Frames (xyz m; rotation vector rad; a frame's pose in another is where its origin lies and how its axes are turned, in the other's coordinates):
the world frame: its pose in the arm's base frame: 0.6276 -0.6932 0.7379 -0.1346 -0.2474 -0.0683
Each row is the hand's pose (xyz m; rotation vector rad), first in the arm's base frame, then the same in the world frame.
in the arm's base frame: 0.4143 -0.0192 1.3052 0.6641 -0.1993 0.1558
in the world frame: -0.0996 0.5779 0.6911 0.8178 0.0514 0.1251
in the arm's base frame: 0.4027 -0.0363 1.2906 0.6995 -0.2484 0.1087
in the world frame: -0.1136 0.5619 0.6775 0.8475 0.0056 0.0700
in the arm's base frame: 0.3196 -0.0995 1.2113 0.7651 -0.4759 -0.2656
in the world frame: -0.2104 0.5023 0.6123 0.8651 -0.1990 -0.3262
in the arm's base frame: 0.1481 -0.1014 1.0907 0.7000 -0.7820 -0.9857
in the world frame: -0.4062 0.5010 0.5372 0.7000 -0.4761 -1.0464
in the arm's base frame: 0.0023 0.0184 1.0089 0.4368 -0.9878 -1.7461
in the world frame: -0.5737 0.6174 0.5104 0.3258 -0.6755 -1.7619
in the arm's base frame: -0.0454 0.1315 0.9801 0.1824 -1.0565 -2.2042
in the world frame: -0.6327 0.7288 0.5101 0.0037 -0.7570 -2.1707
